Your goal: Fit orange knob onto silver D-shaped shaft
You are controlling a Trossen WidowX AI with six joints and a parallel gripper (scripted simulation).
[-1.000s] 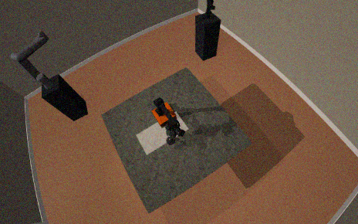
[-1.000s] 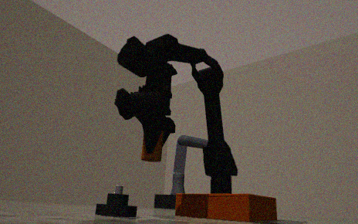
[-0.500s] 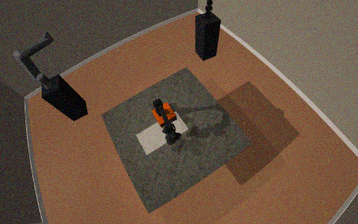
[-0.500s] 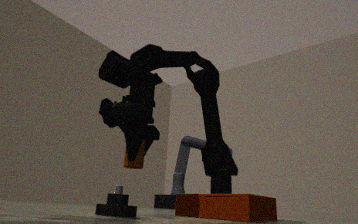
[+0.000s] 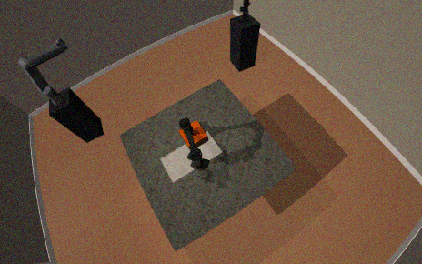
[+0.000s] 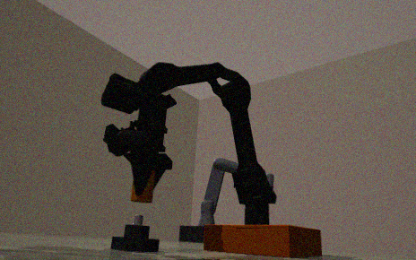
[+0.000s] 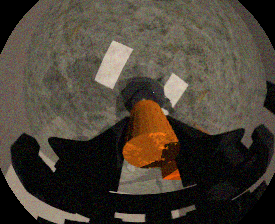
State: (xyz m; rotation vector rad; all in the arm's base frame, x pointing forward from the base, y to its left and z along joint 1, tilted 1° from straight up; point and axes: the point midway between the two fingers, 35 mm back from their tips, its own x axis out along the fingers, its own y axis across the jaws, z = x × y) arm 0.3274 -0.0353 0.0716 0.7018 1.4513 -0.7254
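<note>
Right now my gripper tip is 3 cm below the orange knob. The rest, counted from my gripper tip: round pedestal (6 cm below).
</note>
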